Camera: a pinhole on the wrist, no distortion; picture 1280 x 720 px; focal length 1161.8 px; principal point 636.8 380.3 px. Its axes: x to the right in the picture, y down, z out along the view. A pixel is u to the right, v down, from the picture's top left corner.
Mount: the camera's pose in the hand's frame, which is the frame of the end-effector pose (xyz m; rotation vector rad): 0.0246 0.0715 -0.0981 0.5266 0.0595 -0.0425
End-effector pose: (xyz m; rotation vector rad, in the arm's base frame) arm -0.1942 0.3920 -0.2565 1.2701 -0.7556 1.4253
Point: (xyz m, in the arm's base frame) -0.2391 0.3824 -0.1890
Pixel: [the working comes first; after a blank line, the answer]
In the camera's frame: 0.0257 0.0441 0.1035

outside the picture
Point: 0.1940 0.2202 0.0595
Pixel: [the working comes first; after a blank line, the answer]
In the camera's frame: 0.2434 -0.0524 0.5714

1132 274
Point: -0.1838 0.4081 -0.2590
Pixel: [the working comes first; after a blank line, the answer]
In the camera's frame: -0.0250 -0.0326 0.1164

387 55
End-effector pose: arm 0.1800 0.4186 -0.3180 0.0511 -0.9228 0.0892
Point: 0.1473 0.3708 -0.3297
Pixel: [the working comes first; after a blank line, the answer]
In the camera's frame: -0.0613 -0.0427 0.1601

192 71
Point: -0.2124 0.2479 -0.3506
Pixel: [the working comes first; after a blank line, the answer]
In the camera's frame: -0.3170 0.0107 0.4371

outside the picture
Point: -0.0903 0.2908 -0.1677
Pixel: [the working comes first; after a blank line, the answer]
In the camera's frame: -0.0974 0.0554 0.4397

379 527
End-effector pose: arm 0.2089 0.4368 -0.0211 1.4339 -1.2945 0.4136
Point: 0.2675 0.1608 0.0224
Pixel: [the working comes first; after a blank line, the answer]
In the camera's frame: 0.1440 0.0221 0.3434

1124 455
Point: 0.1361 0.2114 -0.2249
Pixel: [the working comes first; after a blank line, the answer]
In the camera's frame: -0.1314 0.0566 0.4063

261 542
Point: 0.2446 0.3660 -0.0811
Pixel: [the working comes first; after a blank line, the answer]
In the camera's frame: -0.0354 -0.0443 0.2140

445 140
